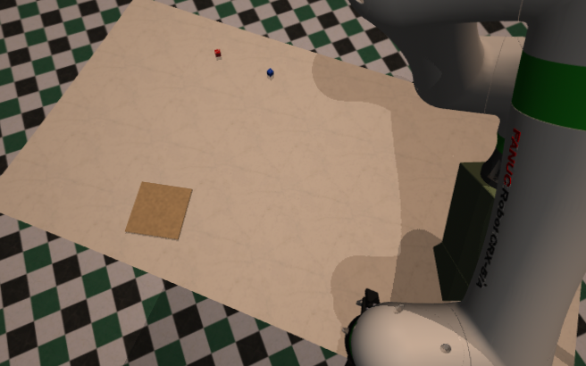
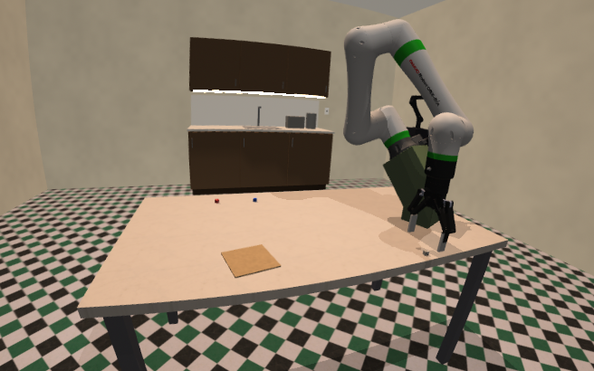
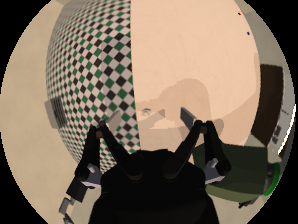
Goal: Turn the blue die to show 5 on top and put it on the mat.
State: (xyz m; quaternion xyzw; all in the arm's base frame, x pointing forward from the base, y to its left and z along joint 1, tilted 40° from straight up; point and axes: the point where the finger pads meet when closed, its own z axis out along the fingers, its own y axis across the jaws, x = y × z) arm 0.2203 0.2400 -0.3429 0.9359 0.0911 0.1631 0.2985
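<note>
The white die is 50 mm below my hand, 10 mm to the left of it and 10 mm behind it. From my hand the other things lie so: red die 690 mm ahead, 580 mm to the right, 50 mm below; then brown mat 570 mm ahead, 70 mm to the right, 60 mm below; then blue die 590 mm to the right, 510 mm ahead, 50 mm below.
</note>
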